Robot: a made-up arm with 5 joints.
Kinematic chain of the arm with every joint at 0, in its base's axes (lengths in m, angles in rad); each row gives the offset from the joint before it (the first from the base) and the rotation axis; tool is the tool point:
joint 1: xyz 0 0 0.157 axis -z
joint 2: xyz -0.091 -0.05 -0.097 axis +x
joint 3: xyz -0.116 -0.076 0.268 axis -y
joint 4: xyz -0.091 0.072 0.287 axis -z
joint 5: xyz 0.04 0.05 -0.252 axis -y
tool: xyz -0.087 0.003 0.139
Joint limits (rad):
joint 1: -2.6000..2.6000
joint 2: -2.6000..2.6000
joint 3: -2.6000..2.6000
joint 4: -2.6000..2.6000
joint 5: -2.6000..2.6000
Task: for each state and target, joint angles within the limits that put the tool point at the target. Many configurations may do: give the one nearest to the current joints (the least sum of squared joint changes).
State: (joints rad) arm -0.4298 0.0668 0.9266 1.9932 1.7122
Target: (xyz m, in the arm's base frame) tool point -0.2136 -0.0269 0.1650
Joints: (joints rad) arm -0.7045 -0.6432 0.7313 1.6013 1.7881
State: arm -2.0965 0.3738 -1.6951 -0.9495 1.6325
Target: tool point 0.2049 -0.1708 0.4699
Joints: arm -1.5927 0.1011 -1.9510 -1.4621 1.4063
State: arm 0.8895 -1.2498 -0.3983 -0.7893 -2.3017
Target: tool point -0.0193 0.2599 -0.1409
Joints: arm 0.7401 -1.7062 -0.4113 -0.7308 -2.3822
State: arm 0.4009 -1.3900 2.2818 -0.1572 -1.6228
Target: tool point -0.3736 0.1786 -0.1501
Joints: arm -0.0585 -2.0697 1.5867 -0.1061 -1.3122
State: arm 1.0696 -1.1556 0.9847 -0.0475 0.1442
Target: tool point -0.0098 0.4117 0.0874
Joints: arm 1.2977 -1.0886 1.2299 -0.0346 0.3120
